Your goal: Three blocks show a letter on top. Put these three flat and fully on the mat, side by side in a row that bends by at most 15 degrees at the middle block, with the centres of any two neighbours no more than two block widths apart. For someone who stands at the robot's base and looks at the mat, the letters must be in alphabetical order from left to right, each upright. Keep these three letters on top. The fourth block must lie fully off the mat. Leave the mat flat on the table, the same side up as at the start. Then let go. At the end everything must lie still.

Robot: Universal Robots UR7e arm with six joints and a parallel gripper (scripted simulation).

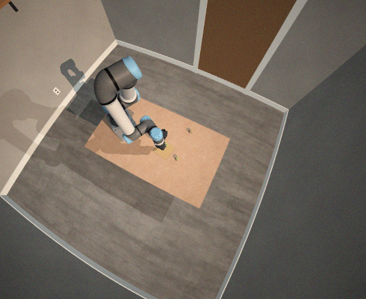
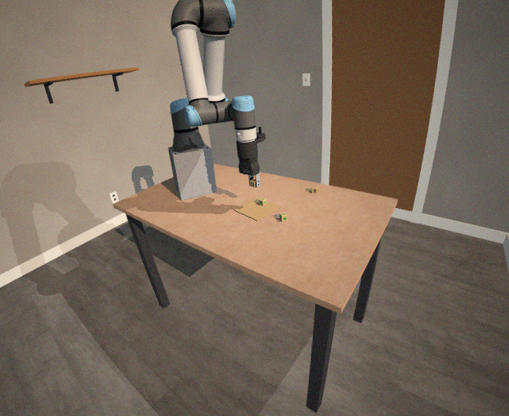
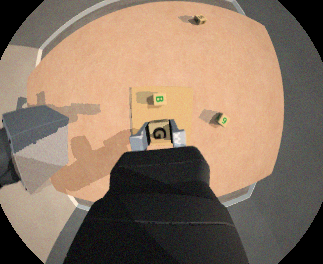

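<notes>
The tan mat is 120 mm below my hand.
</notes>
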